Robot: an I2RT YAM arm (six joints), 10 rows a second.
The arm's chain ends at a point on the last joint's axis. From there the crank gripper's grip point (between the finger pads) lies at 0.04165 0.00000 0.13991 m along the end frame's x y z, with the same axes.
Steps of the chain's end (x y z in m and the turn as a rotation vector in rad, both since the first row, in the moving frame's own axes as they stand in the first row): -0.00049, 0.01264, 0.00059, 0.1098, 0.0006, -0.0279; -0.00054, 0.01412, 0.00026, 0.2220, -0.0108, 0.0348; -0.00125, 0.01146, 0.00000, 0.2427, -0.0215, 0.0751; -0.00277, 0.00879, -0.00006, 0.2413, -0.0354, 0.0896; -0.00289, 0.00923, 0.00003, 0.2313, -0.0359, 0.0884; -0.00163, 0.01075, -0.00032, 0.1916, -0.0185, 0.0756
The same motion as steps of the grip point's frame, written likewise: -0.00064, -0.00385, -0.00034, 0.1098, 0.0006, -0.0279; -0.00153, -0.01532, -0.00258, 0.2220, -0.0108, 0.0348; -0.00308, -0.01926, -0.00287, 0.2427, -0.0215, 0.0751; -0.00636, -0.02130, -0.00229, 0.2413, -0.0354, 0.0896; -0.00663, -0.01954, -0.00188, 0.2313, -0.0359, 0.0884; -0.00332, -0.01291, -0.00184, 0.1916, -0.0185, 0.0756
